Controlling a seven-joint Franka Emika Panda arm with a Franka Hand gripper.
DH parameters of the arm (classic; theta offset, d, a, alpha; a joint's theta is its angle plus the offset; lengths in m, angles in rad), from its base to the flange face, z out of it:
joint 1: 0 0.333 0 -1.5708
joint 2: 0 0 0 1.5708
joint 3: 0 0.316 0.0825 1.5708
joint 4: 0 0 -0.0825 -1.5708
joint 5: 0 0.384 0 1.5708
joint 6: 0 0 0.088 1.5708
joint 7: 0 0.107 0 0
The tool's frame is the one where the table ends.
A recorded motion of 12 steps. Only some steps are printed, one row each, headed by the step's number.
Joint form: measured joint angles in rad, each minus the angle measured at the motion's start. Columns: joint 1, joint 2, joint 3, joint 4, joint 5, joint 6, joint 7.
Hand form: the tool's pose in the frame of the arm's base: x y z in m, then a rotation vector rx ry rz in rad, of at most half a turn. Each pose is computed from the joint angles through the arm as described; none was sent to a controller.
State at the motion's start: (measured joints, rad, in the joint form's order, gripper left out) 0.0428 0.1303 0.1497 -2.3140 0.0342 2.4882 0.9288
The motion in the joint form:
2: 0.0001 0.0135 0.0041 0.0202 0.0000 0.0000 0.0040
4: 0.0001 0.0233 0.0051 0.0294 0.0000 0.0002 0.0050
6: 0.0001 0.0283 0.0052 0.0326 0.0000 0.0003 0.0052
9: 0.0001 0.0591 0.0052 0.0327 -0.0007 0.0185 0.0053
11: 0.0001 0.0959 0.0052 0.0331 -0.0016 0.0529 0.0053
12: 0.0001 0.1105 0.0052 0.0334 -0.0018 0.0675 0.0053
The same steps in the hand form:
2: 0.5215 0.1038 0.2931 -2.8547 1.1482 -0.0319
4: 0.5241 0.1048 0.2917 -2.8534 1.1482 -0.0300
6: 0.5250 0.1051 0.2903 -2.8535 1.1486 -0.0273
9: 0.5253 0.1052 0.2758 -2.8564 1.1511 -0.0085
11: 0.5266 0.1056 0.2596 -2.8533 1.1519 -0.0030
12: 0.5271 0.1058 0.2533 -2.8514 1.1522 -0.0022

